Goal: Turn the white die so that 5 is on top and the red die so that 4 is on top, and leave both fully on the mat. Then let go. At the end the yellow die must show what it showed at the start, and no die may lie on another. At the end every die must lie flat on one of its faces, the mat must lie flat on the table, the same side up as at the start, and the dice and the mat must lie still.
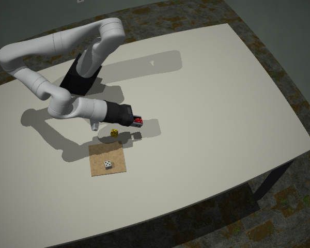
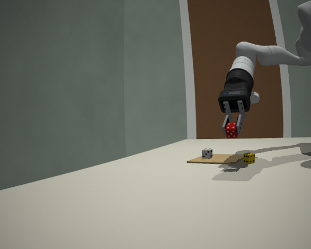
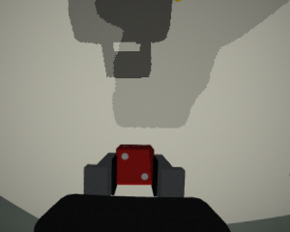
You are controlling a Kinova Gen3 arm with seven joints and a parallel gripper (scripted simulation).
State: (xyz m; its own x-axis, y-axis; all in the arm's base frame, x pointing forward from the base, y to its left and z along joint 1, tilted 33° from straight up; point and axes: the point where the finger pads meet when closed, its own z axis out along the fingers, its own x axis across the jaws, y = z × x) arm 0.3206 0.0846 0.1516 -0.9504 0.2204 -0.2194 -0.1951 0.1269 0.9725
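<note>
The yellow die lies 30 mm behind my hand, 90 mm to the right of it and 90 mm below it. From my hand the other things lie so: red die: 10 mm to the left, 10 mm below; white die: 100 mm ahead, 150 mm to the right, 80 mm below; brown mat: 70 mm ahead, 150 mm to the right, 100 mm below.
</note>
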